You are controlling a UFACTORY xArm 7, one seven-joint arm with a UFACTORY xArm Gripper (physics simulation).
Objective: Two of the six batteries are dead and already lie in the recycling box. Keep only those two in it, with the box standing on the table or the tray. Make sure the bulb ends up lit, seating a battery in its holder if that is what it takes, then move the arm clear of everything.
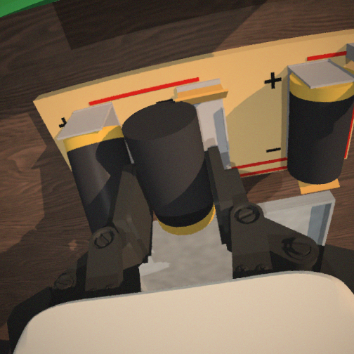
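My gripper (pixel 176 176) is shut on a black battery (pixel 170 155) with a yellow end, its dark end toward the holder board and its yellow end toward the palm. The held battery partly hides an empty holder (pixel 214 125) on the tan board (pixel 245 105). Another battery (pixel 92 165) sits at the left of the board, partly behind the left finger, and a third battery (pixel 317 135) sits in the holder at the right. Part of a pale grey box (pixel 295 205) shows behind the right finger; its contents are hidden. The bulb does not show.
Red lines and plus and minus marks run over the board. A grey metal part (pixel 350 52) is cut off at the right edge. A green object (pixel 25 6) shows at the top left corner. Dark wooden table (pixel 30 175) surrounds the board.
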